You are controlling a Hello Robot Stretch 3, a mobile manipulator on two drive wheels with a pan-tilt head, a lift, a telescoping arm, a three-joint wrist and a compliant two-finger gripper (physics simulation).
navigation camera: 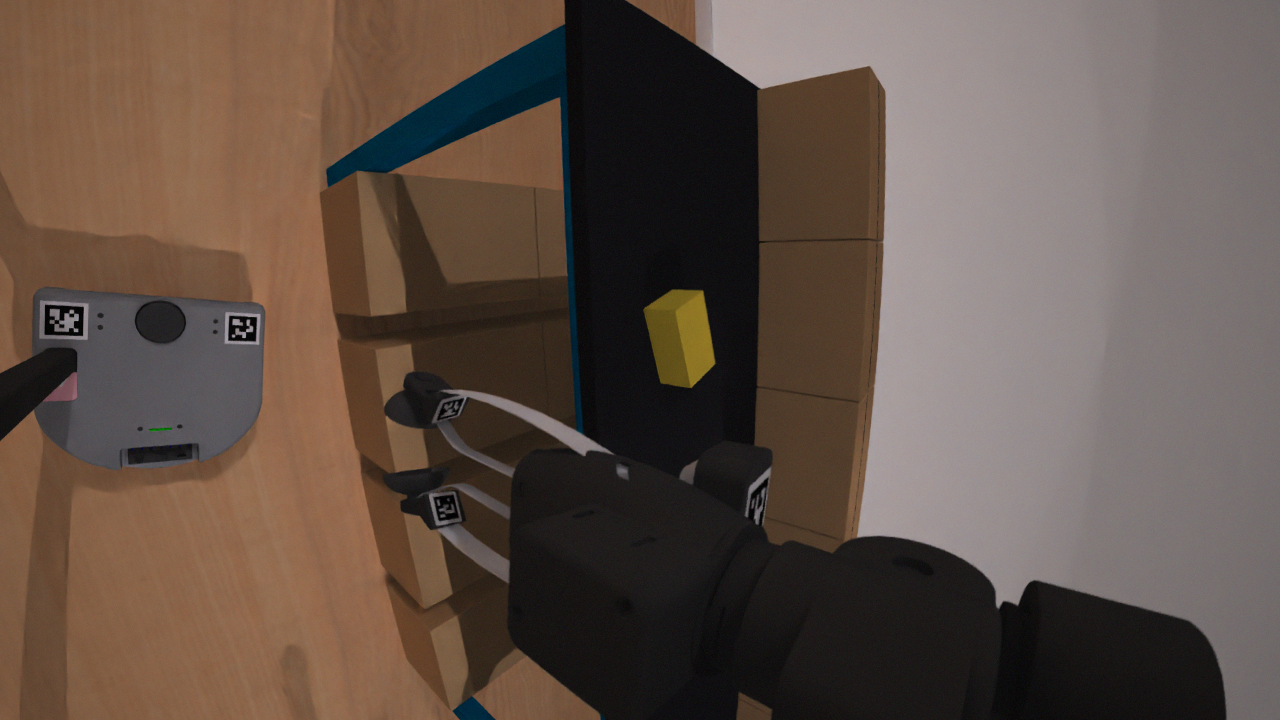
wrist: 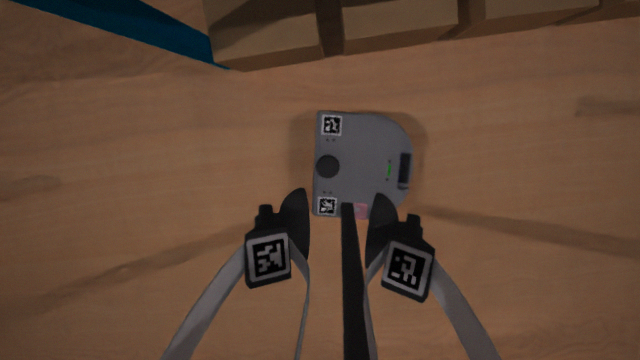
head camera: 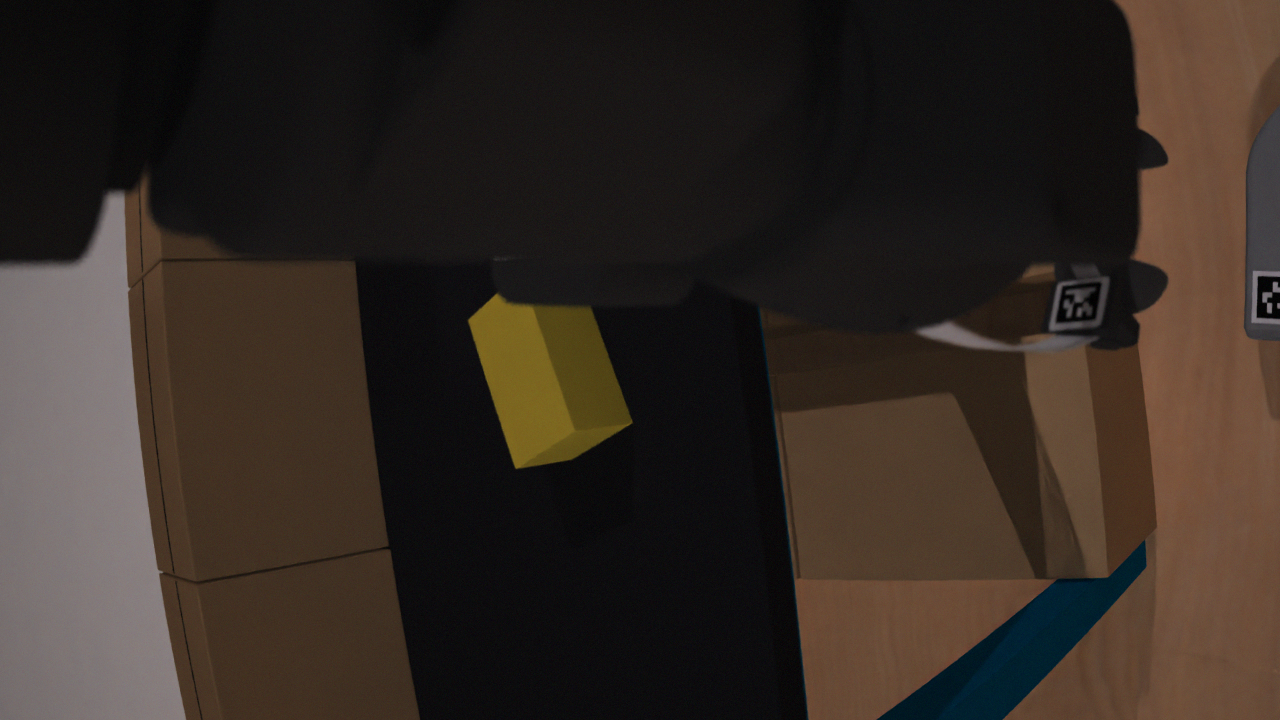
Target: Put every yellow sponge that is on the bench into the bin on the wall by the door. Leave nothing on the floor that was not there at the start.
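Seen in the pictures: gripper, fingertip midpoint: (navigation camera: 404, 435) (wrist: 337, 215); robot's base, origin of the base link: (navigation camera: 160, 320) (wrist: 330, 158).
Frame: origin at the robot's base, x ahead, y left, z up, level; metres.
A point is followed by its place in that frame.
A yellow sponge (head camera: 554, 385) @(x 0.058, y -0.432, z 0.959 m) (navigation camera: 680, 340) @(x 0.050, y -0.432, z 0.958 m) rests on the black top of the bench (head camera: 572, 626) @(x 0.226, y -0.470, z 0.914 m) (navigation camera: 662, 179) @(x 0.239, y -0.429, z 0.914 m). In the head view the dark wrist and arm cover the top of the picture and reach the sponge's upper end. My gripper (head camera: 1154, 216) @(x -0.024, y -0.124, z 0.960 m) (navigation camera: 416, 445) @(x -0.024, y -0.124, z 0.960 m) (wrist: 337, 215) @(x -0.024, y -0.124, z 0.960 m) is open, with nothing between its fingers. Its fingertips are out past the bench's front edge, on the side of the robot's base, apart from the sponge. The sponge does not show in the wrist view. The bin and the door do not show in these views.
Cardboard boxes (head camera: 895, 483) @(x 0.250, y -0.583, z 0.270 m) (navigation camera: 474, 241) @(x 0.235, y -0.568, z 0.270 m) (wrist: 400, 25) stand below the bench top at its front. More boxes (head camera: 268, 402) @(x 0.095, y -0.735, z 1.010 m) (navigation camera: 814, 313) @(x 0.113, y -0.731, z 1.013 m) line its wall side. A blue bench leg (head camera: 1011, 653) @(x 0.334, y -0.311, z 0.520 m) (navigation camera: 465, 107) @(x 0.345, y -0.304, z 0.656 m) (wrist: 125, 25) @(x 0.344, y -0.304, z 0.604 m) slants out. The robot's grey base (navigation camera: 161, 376) @(x -0.094, y -0.002, z 0.159 m) (wrist: 365, 150) @(x -0.111, y -0.059, z 0.160 m) is on the wooden floor.
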